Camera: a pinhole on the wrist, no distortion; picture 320 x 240 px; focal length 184.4 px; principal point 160.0 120.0 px. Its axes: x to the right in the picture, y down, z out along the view. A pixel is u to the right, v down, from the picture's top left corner.
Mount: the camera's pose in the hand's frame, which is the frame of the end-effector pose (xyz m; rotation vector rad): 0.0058 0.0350 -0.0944 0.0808 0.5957 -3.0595
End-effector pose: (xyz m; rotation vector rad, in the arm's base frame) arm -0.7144 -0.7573 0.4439 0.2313 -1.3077 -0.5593
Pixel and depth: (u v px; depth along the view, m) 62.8 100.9 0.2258
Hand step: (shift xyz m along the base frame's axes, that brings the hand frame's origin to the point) -0.1136 -0.0613 0.1174
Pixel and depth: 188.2 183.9 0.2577
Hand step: -0.1475 -0.0850 -0.0752
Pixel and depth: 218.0 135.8 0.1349
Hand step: -0.0361 0.0024 -0.0422
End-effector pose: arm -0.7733 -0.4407 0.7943 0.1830 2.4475 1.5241
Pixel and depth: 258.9 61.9 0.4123
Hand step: 0.3188 0.2219 -0.1034
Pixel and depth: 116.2 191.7 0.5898
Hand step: -0.0069 0.1761 -0.5311
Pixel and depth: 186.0 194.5 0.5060
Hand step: 0.1694 0.0806 -0.4207
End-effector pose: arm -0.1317 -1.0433 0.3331 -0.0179 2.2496 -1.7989
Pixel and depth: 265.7 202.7 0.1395
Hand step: 0.0656 -0.0110 0.0872
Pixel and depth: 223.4 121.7 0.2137
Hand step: 0.0881 -0.0924 0.0415
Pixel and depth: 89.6 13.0 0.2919
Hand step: -0.0305 -0.2321 -0.1484
